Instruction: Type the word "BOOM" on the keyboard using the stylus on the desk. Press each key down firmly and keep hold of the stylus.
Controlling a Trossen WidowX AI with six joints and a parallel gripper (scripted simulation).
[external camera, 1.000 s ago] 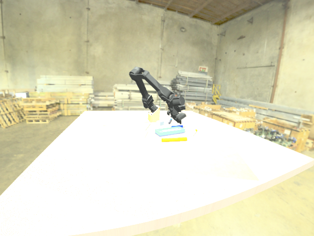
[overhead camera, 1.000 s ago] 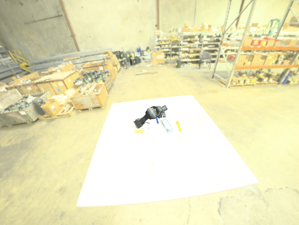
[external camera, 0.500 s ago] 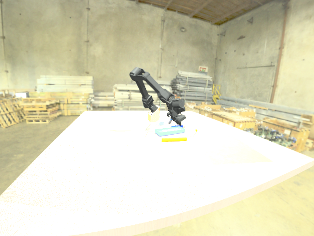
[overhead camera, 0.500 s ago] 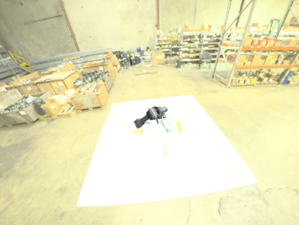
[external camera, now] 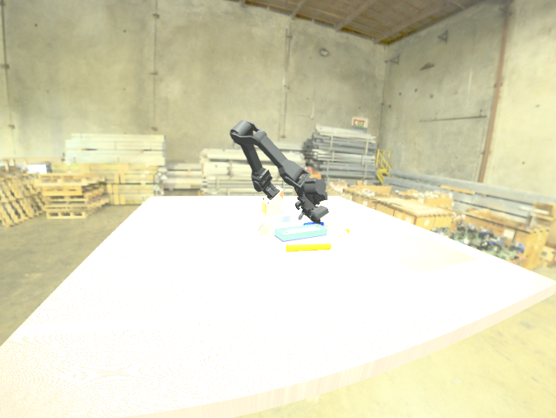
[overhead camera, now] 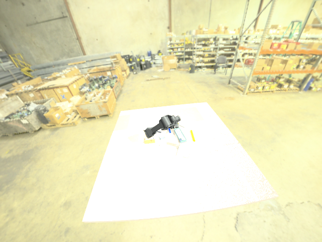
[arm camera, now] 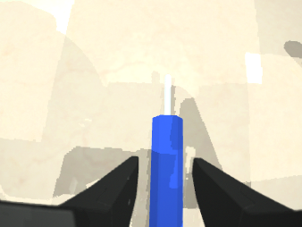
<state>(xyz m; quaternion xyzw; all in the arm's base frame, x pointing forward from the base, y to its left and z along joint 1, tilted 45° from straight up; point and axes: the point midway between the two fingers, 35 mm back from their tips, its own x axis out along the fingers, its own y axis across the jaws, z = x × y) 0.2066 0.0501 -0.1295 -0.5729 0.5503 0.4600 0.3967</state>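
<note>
The yellow-and-white pen lies 13 cm ahead of my gripper tip and 5 cm to the left of it. The rest, counted from my gripper tip: thin white tip (5 cm to the left); yellow marker (23 cm ahead, 14 cm to the right); blue stylus (1 cm to the left).
</note>
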